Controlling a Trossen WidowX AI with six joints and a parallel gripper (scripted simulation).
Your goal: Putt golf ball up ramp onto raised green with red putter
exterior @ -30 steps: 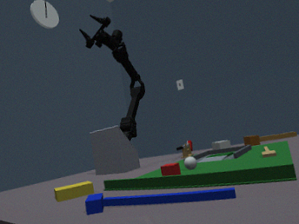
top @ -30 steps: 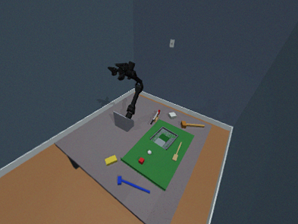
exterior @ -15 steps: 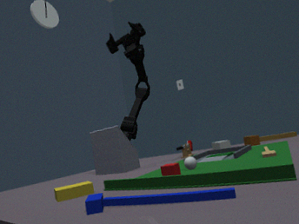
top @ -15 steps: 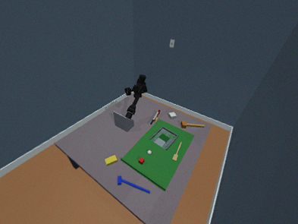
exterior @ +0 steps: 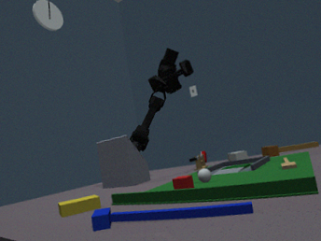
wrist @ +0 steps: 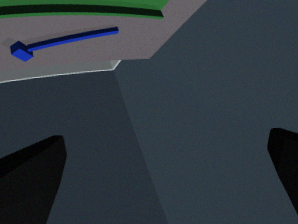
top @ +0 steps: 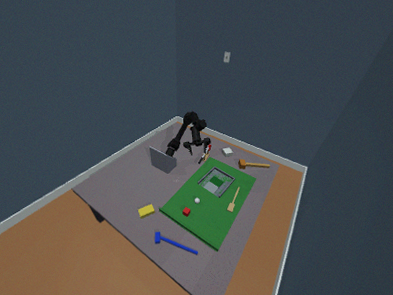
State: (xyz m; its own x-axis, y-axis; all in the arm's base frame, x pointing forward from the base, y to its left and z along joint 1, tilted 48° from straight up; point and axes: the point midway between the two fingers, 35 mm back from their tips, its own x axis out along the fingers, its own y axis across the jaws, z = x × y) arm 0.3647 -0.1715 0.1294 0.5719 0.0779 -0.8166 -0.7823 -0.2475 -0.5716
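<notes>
Now: gripper tip 19 cm past the tan piece, 37 cm to the right of it and 34 cm above it. Round my gripper tip: green mat: 13 cm ahead, 6 cm to the left, 38 cm below; white golf ball: 9 cm ahead, 9 cm to the right, 35 cm below; red block: 9 cm ahead, 21 cm to the right, 35 cm below.
</notes>
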